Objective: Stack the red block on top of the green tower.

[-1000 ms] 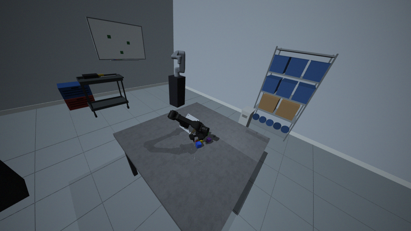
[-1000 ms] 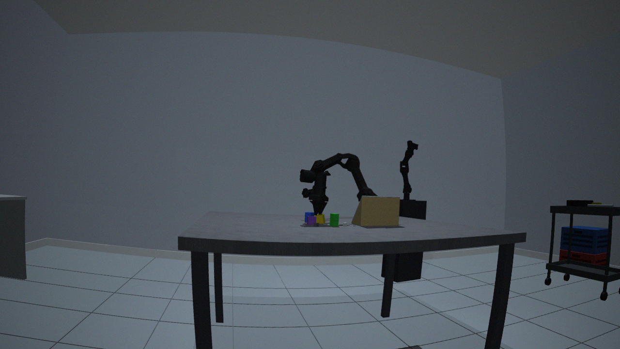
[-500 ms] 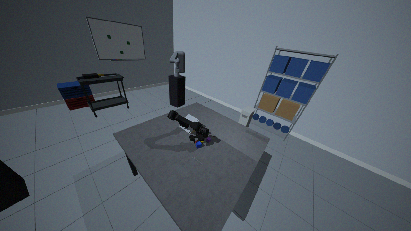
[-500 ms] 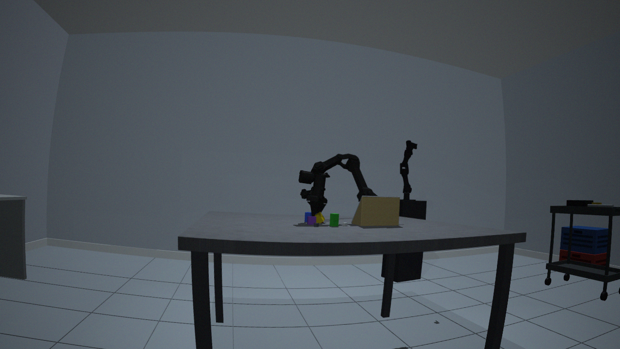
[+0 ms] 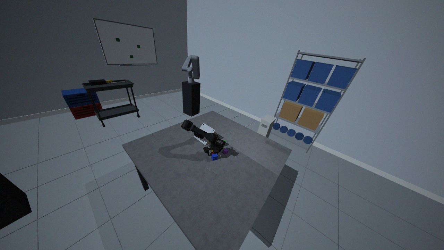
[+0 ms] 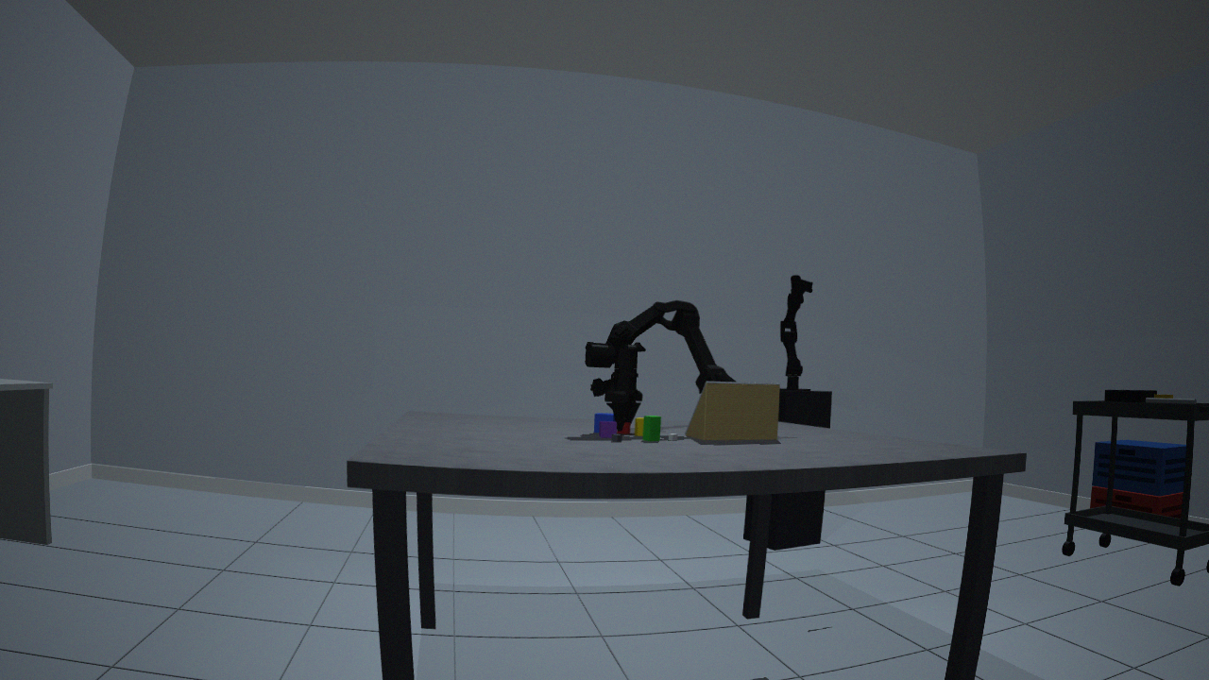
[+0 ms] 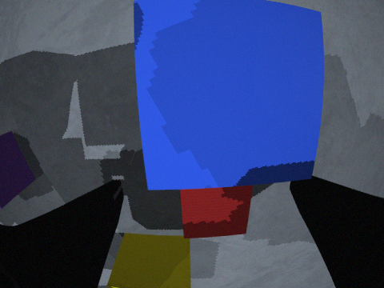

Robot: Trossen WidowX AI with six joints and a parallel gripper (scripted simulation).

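The red block lies 1 cm above my gripper tip. From my gripper tip the other things lie so: purple block: 8 cm ahead, 11 cm to the left, 1 cm above; blue block: 4 cm ahead, 3 cm to the right, 2 cm above; yellow block: 3 cm behind, 6 cm to the left, 1 cm above.
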